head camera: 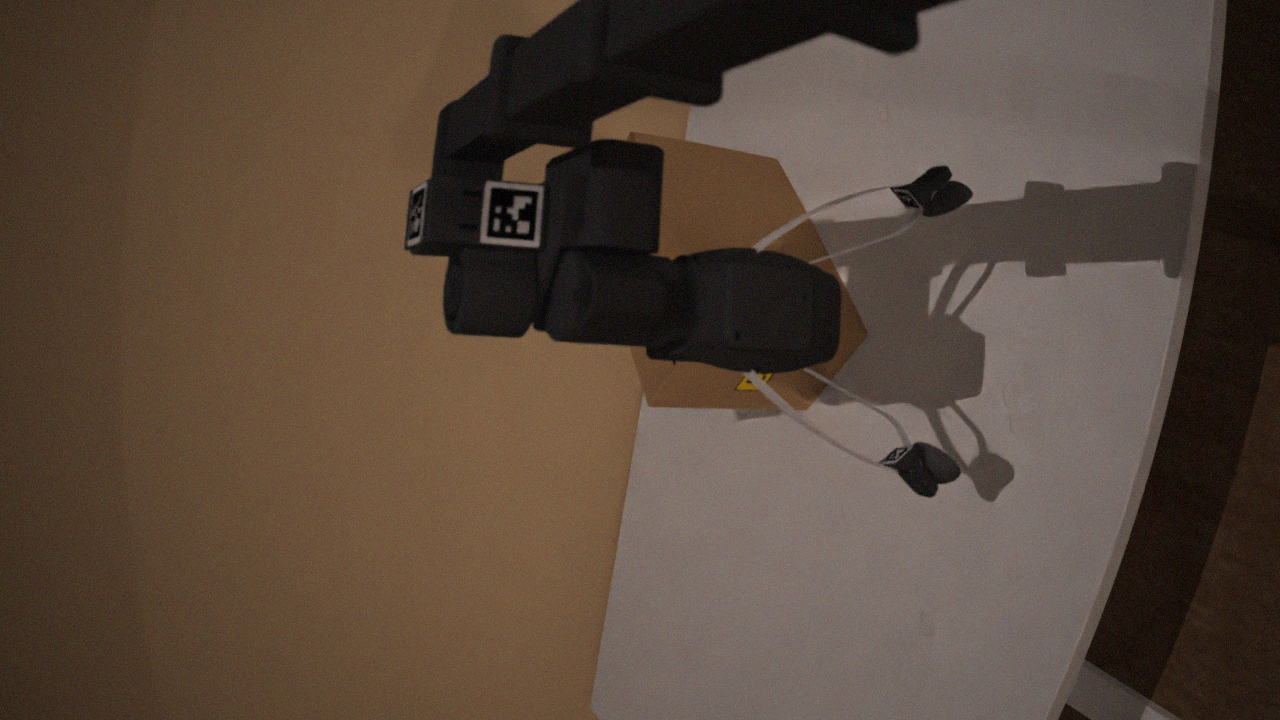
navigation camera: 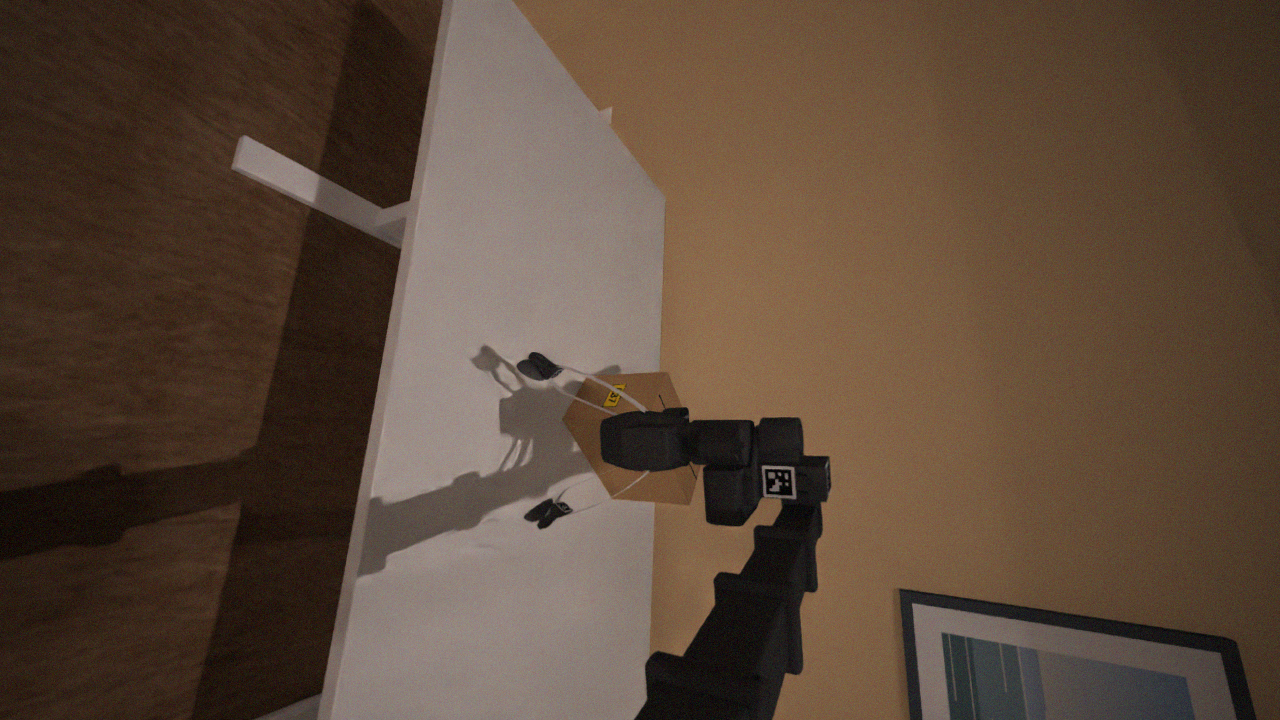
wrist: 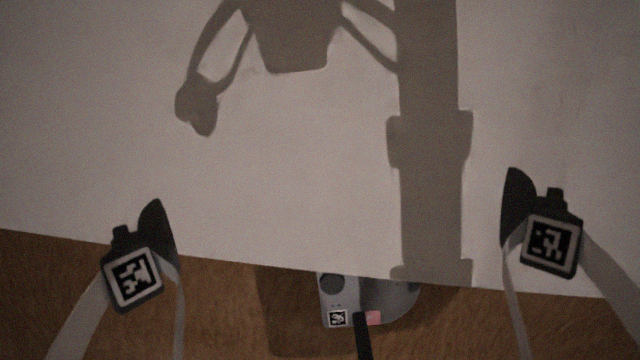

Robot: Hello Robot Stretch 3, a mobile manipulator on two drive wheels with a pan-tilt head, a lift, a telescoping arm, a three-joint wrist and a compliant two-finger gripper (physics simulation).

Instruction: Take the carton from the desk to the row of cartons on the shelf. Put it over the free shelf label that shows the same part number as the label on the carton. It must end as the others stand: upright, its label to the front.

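Places are measured from the robot's base along level axes (x ahead, y left, z up), in metres.
Pixels of known places: gripper, fingertip midpoint: (head camera: pixel 960 331) (navigation camera: pixel 524 439).
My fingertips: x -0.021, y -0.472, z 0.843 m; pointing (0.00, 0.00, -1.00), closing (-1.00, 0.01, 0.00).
For each thing: its middle in the pictures, then the offset to it from my fingertips. Level surfaces: height alone.
- brown carton, body centre: (head camera: pixel 720 268) (navigation camera: pixel 637 439) 0.060 m back, 0.365 m right, 0.032 m down
- white desk, its level: 0.122 m down
- yellow label, body centre: (head camera: pixel 762 370) (navigation camera: pixel 614 395) 0.036 m ahead, 0.285 m right, 0.032 m down
The brown carton (head camera: pixel 716 201) (navigation camera: pixel 586 428) stands on the white desk (head camera: pixel 760 573) (navigation camera: pixel 537 223) (wrist: pixel 300 175) close to the wall. A yellow label (head camera: pixel 754 383) (navigation camera: pixel 614 394) is on one of its faces; it is partly covered in the head view and seems to read E37 in the navigation view. My gripper (head camera: pixel 930 329) (navigation camera: pixel 540 439) (wrist: pixel 334 211) is open, its fingers wide apart with nothing between them. In the head and navigation views its body covers part of the carton, and its fingertips show on the desk-front side of it. The carton does not show in the wrist view. The shelf and its labels do not show.
The tan wall (head camera: pixel 313 492) (navigation camera: pixel 895 223) rises behind the desk. A framed picture (navigation camera: pixel 975 680) hangs on it. A white desk leg (navigation camera: pixel 313 189) reaches out over the brown floor. My grey base (wrist: pixel 340 295) shows beyond the desk's front edge in the wrist view. The arm's shadow crosses the desk.
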